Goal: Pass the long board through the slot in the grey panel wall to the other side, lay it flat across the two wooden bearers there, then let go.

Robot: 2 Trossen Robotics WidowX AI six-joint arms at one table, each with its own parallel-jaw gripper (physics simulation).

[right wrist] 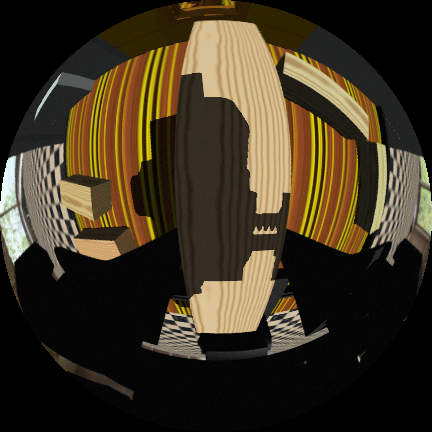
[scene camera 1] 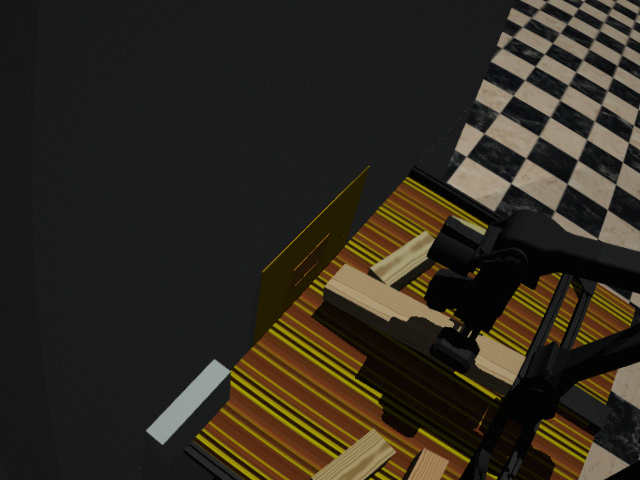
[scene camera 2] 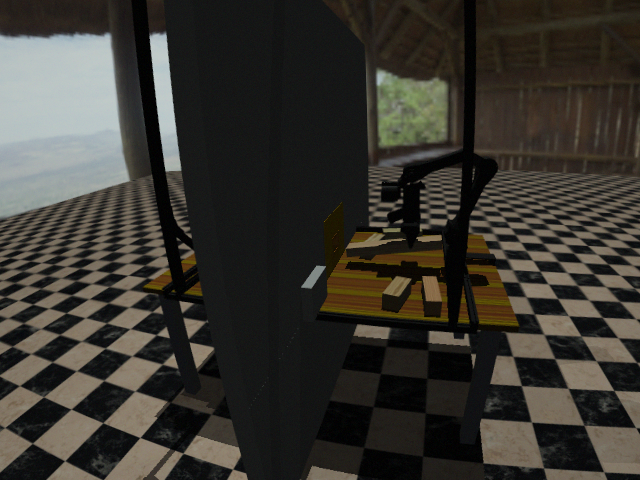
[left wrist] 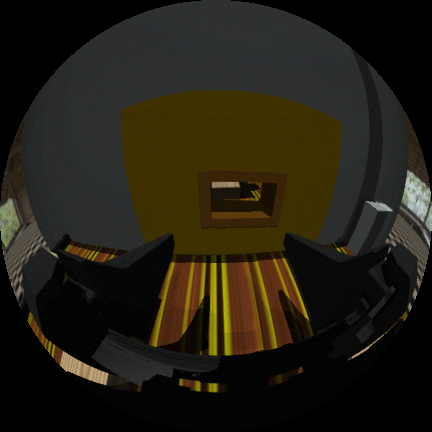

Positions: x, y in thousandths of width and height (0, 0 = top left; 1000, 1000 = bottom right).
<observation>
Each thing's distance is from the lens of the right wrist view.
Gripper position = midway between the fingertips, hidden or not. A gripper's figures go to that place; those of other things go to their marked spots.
right gripper (right wrist: 534, 538): 10 cm
grey block (right wrist: 177, 203): 34 cm
</observation>
